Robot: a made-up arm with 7 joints.
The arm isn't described. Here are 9 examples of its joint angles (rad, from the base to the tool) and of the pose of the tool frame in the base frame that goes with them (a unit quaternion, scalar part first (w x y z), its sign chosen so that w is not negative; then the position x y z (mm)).
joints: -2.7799 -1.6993 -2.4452 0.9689 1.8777 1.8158 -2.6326
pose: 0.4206 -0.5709 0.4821 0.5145 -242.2 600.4 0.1
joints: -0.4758 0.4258 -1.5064 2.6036 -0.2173 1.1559 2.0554
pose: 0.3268 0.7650 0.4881 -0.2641 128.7 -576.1 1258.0
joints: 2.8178 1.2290 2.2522 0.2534 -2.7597 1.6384 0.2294
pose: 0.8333 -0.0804 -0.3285 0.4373 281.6 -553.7 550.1
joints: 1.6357 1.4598 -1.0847 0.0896 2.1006 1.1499 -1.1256
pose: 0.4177 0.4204 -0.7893 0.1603 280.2 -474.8 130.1
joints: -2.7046 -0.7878 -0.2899 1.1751 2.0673 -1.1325 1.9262
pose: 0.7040 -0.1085 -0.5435 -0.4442 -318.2 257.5 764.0
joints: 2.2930 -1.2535 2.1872 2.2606 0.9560 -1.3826 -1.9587
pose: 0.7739 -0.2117 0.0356 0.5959 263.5 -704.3 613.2
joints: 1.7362 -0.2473 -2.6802 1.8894 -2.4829 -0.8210 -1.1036
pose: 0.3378 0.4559 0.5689 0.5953 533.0 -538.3 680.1
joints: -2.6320 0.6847 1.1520 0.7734 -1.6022 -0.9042 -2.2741
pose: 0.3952 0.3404 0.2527 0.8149 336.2 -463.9 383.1
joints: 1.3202 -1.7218 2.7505 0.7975 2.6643 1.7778 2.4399
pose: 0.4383 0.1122 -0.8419 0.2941 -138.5 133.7 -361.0
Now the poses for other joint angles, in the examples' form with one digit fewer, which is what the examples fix.
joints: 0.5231 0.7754 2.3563 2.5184 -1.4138 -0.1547 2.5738
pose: 0.089 -0.384 0.060 0.917 270 212 1330
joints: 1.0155 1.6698 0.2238 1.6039 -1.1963 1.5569 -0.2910
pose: 0.576 0.496 0.509 0.403 158 160 -342
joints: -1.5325 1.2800 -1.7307 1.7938 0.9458 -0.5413 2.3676
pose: 0.448 0.603 0.283 -0.597 -546 -541 881
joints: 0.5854 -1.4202 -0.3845 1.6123 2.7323 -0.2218 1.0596
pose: 0.155 -0.113 -0.216 0.957 82 -443 1076
